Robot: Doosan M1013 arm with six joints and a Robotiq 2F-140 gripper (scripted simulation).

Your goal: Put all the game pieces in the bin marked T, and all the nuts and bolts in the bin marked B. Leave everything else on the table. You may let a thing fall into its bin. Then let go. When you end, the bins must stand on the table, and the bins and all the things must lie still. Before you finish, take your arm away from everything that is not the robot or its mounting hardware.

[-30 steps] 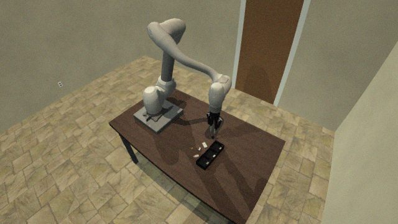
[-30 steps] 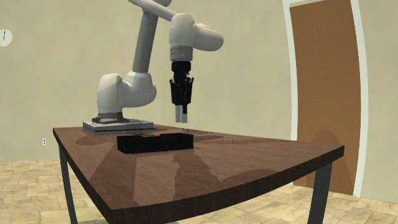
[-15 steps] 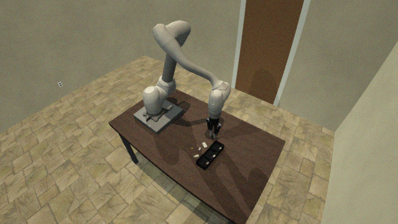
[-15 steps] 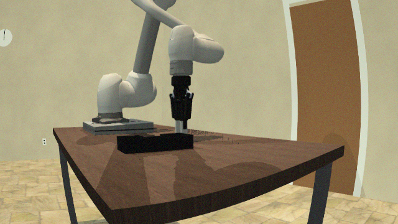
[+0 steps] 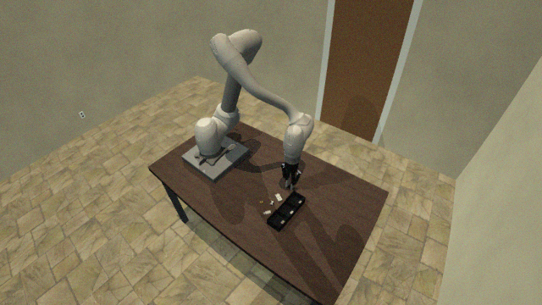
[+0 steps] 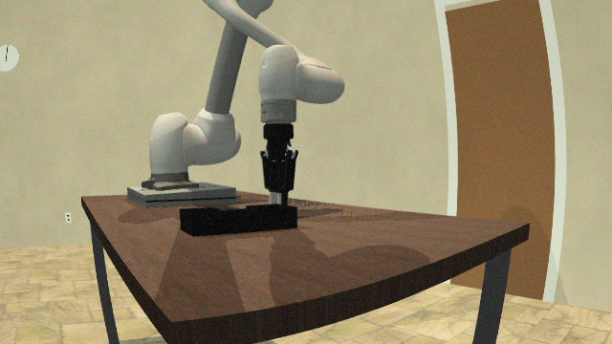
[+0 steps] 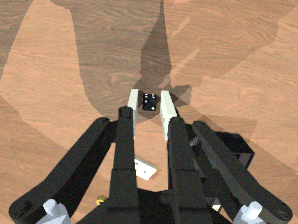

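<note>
My hand is 3 cm above the dark piece. Also, from my hand: white domino: 2 cm behind, 10 cm to the right, 3 cm below; gold ring-shaped nut: 9 cm behind, 19 cm to the right, 3 cm below; black bin: 7 cm ahead, 17 cm to the right, 1 cm below.
</note>
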